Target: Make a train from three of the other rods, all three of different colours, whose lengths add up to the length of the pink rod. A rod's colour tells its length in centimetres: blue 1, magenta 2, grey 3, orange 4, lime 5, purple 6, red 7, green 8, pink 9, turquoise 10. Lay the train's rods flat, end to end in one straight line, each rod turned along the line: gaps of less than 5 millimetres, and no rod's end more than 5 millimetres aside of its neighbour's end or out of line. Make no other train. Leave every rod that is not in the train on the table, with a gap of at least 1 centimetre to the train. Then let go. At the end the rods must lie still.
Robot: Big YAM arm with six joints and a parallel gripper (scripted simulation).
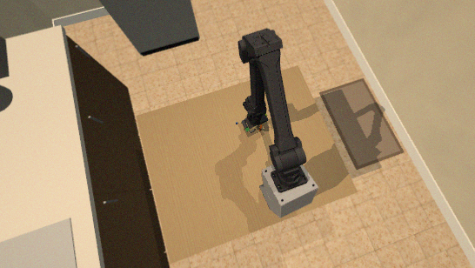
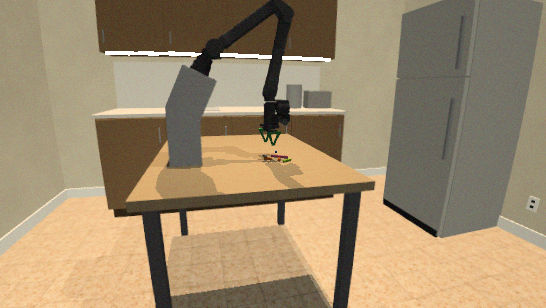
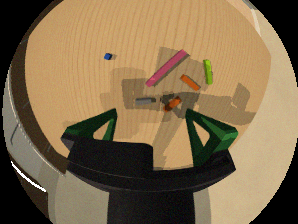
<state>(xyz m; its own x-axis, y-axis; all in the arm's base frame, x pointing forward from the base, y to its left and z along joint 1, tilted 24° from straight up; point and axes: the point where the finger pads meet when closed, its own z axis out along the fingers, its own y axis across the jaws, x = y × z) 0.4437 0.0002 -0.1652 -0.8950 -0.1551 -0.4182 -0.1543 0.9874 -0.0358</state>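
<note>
Right now my hand is 90 mm to the right of the blue rod, 70 mm above it and 60 mm short of it. Also, from my hand: lime rod 100 mm to the right, 70 mm below, 70 mm ahead; then grey rod 70 mm below, 20 mm behind, 10 mm to the left; then pink rod 70 mm below, 50 mm ahead, 20 mm to the right.
</note>
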